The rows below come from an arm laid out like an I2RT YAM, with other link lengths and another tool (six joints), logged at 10 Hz.
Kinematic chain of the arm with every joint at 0, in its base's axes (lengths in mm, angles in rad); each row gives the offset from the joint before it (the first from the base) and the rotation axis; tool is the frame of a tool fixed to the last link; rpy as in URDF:
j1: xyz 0 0 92.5 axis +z
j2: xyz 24 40.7 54.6 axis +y
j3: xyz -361.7 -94.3 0 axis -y
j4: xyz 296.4 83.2 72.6 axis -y
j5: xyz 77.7 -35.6 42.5 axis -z
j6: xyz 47.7 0 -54.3 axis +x
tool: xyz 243 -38 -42 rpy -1.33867 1.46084 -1.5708
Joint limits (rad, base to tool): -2.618..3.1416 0..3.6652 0..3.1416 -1.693..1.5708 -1.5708..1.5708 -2.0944..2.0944
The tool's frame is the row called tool.
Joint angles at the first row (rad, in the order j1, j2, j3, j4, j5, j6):
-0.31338, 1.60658, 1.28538, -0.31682, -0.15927, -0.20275
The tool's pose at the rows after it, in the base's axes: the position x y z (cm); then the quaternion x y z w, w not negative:
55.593 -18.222 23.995 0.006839 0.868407 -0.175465 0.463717
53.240 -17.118 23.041 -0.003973 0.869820 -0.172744 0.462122
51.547 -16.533 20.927 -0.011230 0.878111 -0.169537 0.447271
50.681 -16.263 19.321 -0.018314 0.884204 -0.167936 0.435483
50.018 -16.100 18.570 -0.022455 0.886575 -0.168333 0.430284
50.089 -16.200 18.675 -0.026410 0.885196 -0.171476 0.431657
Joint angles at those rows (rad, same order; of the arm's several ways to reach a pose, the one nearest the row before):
-0.31338, 1.50626, 1.20414, -0.30652, -0.17147, -0.21992
-0.31338, 1.44063, 1.12095, -0.29812, -0.18444, -0.23785
-0.31339, 1.41888, 1.06527, -0.30157, -0.18712, -0.25197
-0.31338, 1.41699, 1.03477, -0.30233, -0.18826, -0.26646
-0.31337, 1.40822, 1.01262, -0.30154, -0.18749, -0.27561
-0.31338, 1.40746, 1.01150, -0.29775, -0.18597, -0.28515

